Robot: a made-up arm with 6 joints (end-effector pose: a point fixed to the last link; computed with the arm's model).
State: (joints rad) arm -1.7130 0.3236 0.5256 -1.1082 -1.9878 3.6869
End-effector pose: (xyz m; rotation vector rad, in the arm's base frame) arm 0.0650 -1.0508 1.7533 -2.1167 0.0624 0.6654
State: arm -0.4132 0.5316 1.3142 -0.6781 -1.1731 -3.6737
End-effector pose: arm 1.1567 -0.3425 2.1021 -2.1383 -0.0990 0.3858
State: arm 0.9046 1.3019 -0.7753 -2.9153 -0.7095 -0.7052
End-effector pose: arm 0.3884 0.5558 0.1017 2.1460 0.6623 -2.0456
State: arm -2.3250 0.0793 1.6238 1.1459 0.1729 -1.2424
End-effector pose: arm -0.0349 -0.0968 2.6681 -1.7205 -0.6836 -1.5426
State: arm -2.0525 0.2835 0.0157 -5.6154 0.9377 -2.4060
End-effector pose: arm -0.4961 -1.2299 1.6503 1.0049 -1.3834 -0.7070
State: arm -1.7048 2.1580 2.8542 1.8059 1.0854 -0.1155
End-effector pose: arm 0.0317 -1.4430 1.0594 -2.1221 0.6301 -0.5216
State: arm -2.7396 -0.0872 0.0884 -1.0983 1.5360 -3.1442
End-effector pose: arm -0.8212 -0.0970 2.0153 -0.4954 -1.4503 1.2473
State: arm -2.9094 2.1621 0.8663 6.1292 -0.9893 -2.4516
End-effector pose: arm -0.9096 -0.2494 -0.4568 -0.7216 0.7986 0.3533
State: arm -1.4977 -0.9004 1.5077 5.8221 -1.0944 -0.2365
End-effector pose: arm 0.0254 1.0644 2.0099 -0.7544 -0.9721 -0.6731
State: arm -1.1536 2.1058 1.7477 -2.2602 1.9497 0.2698
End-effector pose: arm 0.4057 -1.3766 0.2115 -0.4705 0.9492 2.5697
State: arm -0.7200 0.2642 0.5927 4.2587 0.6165 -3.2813
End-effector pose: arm 0.8517 -0.9272 1.9871 -0.7693 0.5359 -1.1899
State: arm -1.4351 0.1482 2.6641 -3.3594 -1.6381 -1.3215
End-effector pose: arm -0.1318 0.5501 1.7733 0.0989 1.6698 0.8179
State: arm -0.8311 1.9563 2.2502 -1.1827 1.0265 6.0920
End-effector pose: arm 0.9682 -1.3672 1.0357 0.7745 -1.7372 -0.9246
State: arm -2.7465 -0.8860 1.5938 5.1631 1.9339 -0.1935
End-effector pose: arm 0.9525 0.6349 1.5965 -1.6626 -1.7242 1.7198
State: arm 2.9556 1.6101 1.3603 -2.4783 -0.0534 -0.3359
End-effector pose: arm -1.9105 0.3508 0.7161 0.1710 2.8745 0.4401
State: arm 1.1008 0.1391 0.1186 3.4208 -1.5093 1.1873
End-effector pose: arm 0.4056 0.9568 1.9953 1.8373 0.1023 2.2968
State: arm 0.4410 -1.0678 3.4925 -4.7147 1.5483 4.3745
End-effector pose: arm -0.5935 0.0081 0.4702 1.2145 1.9476 1.1496
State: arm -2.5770 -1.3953 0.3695 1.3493 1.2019 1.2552
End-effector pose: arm 0.9337 0.3106 1.8141 1.4806 -0.8110 -0.2697
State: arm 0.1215 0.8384 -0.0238 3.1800 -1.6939 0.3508
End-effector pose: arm 1.4713 0.1897 1.0841 2.6029 0.0068 1.1848
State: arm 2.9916 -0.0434 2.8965 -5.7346 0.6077 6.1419
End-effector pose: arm 0.8728 -0.2104 1.6020 2.6929 -0.5450 -0.5667
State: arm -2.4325 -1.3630 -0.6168 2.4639 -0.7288 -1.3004
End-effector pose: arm -0.0052 0.1390 1.8689 1.3327 -0.5446 2.2496
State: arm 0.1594 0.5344 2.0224 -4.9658 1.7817 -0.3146
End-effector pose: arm 0.3708 0.3096 2.2603 -1.6766 -2.5043 0.6637
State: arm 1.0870 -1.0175 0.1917 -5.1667 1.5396 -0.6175
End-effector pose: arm -0.4226 -0.3009 2.0832 0.0390 -2.6266 1.3355
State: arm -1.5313 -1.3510 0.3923 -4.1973 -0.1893 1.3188
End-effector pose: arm -0.0794 0.9274 2.0195 0.7807 -1.2635 1.2993
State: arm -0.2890 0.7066 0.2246 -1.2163 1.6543 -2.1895
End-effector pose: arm 1.2735 -0.6328 1.3062 1.8763 -2.2318 0.4819
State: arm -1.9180 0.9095 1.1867 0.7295 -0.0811 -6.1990
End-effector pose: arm -0.5954 -1.6040 1.7289 -0.7266 0.6572 -1.9287
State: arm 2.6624 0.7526 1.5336 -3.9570 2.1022 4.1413
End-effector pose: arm -1.0925 0.3833 1.8579 0.9162 0.5496 -1.9560
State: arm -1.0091 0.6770 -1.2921 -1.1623 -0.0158 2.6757
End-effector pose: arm 0.1859 -0.2884 0.4899 -0.0800 1.6232 0.7062
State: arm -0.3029 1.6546 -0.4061 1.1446 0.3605 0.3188
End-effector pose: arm 0.5825 -0.0943 -0.1537 -0.4433 1.3403 1.1945
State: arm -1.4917 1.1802 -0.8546 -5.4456 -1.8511 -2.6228
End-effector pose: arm -0.1452 -0.5240 0.5733 0.3655 -1.2448 2.1086
